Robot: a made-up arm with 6 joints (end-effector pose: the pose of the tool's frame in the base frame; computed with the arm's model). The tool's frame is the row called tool. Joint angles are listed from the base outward.
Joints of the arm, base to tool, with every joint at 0 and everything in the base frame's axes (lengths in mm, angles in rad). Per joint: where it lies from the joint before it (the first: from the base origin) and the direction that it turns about. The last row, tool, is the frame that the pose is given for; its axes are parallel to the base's.
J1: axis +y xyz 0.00 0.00 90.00
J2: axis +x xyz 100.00 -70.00 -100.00
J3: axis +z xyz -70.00 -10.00 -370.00
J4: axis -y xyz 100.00 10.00 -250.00
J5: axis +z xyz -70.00 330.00 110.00
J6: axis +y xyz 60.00 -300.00 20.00
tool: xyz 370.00 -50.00 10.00
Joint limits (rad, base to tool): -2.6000..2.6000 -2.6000..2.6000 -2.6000..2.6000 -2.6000..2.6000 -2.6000..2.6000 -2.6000..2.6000
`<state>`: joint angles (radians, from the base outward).
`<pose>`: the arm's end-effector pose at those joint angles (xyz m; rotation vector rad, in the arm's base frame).
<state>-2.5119 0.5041 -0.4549 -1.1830 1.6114 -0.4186</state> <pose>-0.3112 0.6940 0.9854 -0.3405 -1.4747 2.2314</pose>
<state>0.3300 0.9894 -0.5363 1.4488 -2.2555 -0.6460</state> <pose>-0.2207 1.1010 -0.2392 -0.1290 0.0312 2.8840</pose>
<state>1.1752 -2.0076 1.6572 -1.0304 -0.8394 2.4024</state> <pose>0.1735 -0.2078 0.3874 2.0151 0.1214 1.2497</pose>
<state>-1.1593 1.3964 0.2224 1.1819 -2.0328 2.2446</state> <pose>-0.3290 0.9975 0.2558 -1.6762 -0.7209 -2.4008</pose>
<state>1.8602 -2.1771 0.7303 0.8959 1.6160 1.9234</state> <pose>-0.2520 -0.8028 -0.0080 1.0003 0.4244 -1.7203</pose>
